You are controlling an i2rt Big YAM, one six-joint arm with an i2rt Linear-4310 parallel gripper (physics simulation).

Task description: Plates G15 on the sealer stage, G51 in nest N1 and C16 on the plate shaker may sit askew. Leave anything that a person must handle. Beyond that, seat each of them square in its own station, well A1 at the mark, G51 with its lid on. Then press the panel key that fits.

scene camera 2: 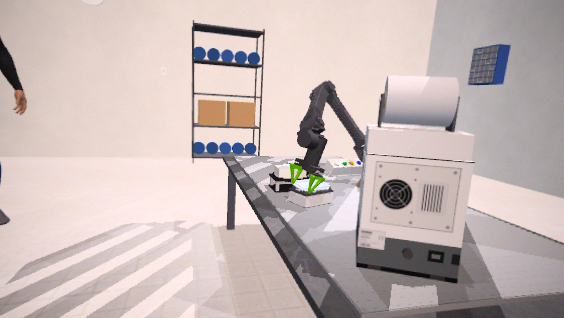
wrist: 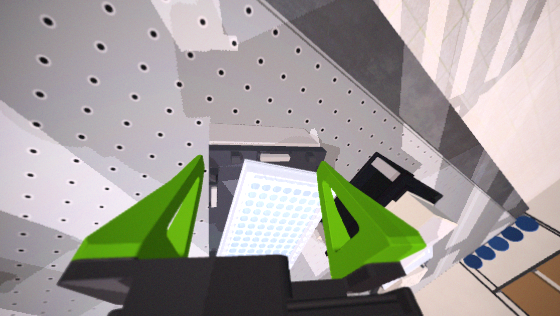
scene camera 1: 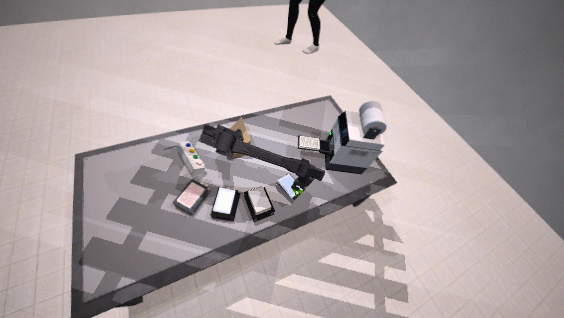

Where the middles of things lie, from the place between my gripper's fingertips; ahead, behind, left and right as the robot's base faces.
Right now the pale blue well plate (wrist: 275, 209) is 5 cm to the right of my hand and 5 cm behind it. Round my hand: dark station (wrist: 229, 145) 5 cm behind, 4 cm to the right, 3 cm below; grey plate (wrist: 432, 224) 24 cm to the right, 2 cm behind, 1 cm above.
